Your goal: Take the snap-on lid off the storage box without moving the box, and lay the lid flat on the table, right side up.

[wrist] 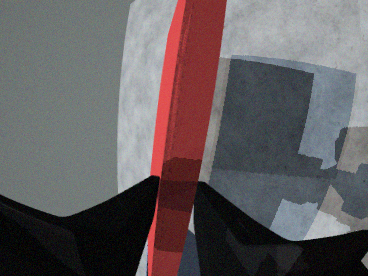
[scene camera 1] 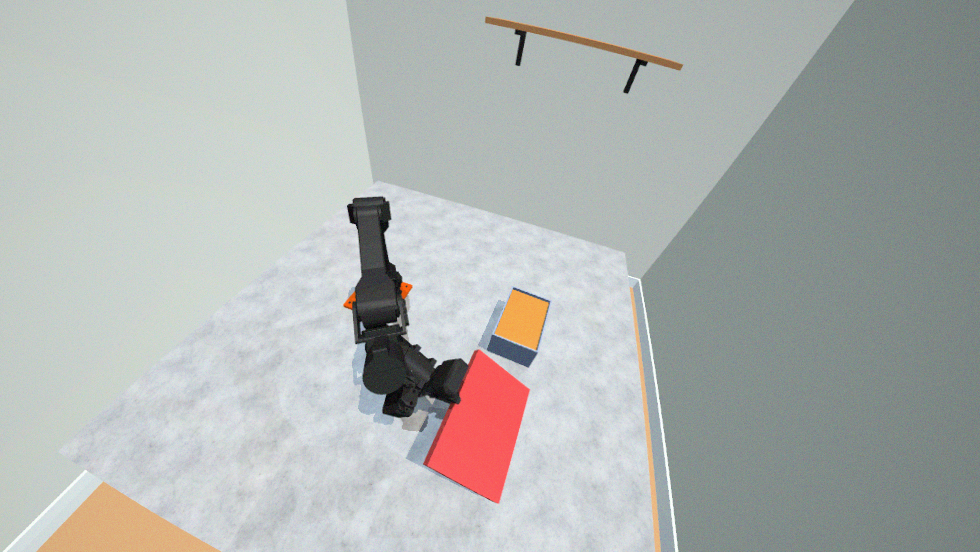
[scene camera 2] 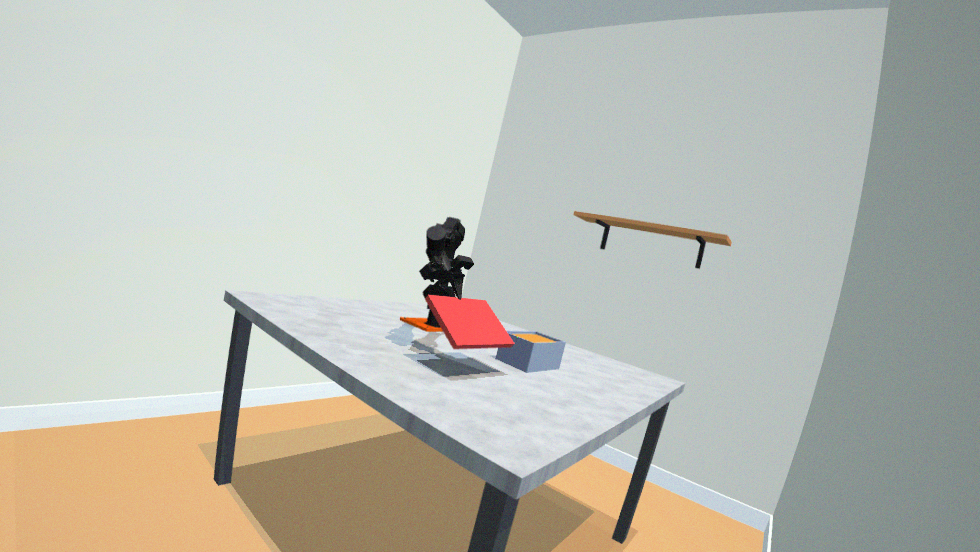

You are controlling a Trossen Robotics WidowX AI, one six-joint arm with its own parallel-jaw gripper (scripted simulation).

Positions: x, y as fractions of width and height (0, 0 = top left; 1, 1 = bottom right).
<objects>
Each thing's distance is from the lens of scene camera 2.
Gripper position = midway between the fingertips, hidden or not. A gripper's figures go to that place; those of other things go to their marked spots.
my gripper (scene camera 2: 0.47, 0.55): 125 cm
red lid (scene camera 2: 0.48, 0.59): 118 cm
storage box (scene camera 2: 0.54, 0.64): 136 cm
The marked spots on the storage box and the red lid are 28 cm apart.
</objects>
